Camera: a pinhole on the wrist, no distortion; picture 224 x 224 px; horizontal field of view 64.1 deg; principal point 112.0 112.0 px. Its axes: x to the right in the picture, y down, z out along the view. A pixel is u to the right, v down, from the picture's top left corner.
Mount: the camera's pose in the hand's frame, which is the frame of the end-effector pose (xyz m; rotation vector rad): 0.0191 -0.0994 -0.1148 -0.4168 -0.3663 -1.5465
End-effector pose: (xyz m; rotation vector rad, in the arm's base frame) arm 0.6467 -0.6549 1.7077 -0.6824 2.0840 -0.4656
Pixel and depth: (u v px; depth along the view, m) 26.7 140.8 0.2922
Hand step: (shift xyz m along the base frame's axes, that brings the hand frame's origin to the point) -0.0227 0.0731 -0.1777
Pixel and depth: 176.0 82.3 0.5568
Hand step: 0.4198 -0.0060 -0.2223
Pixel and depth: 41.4 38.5 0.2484
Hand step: 0.0524 0.1254 -0.0454
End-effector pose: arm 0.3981 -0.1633 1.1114 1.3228 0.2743 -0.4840
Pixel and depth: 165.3 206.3 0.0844
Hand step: 0.0202 0.0033 -0.1077
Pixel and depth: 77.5 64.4 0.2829
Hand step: -0.0077 -0.0835 0.1199
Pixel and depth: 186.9 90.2 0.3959
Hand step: -0.0658 -0.3098 0.0337
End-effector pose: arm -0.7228 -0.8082 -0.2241 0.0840 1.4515 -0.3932
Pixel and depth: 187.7 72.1 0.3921
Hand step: 0.2738 -0.1311 0.1043
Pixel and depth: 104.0 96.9 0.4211
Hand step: 0.2708 0.0398 0.0124
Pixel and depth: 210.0 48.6 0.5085
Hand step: 0.4053 -0.1973 0.2190
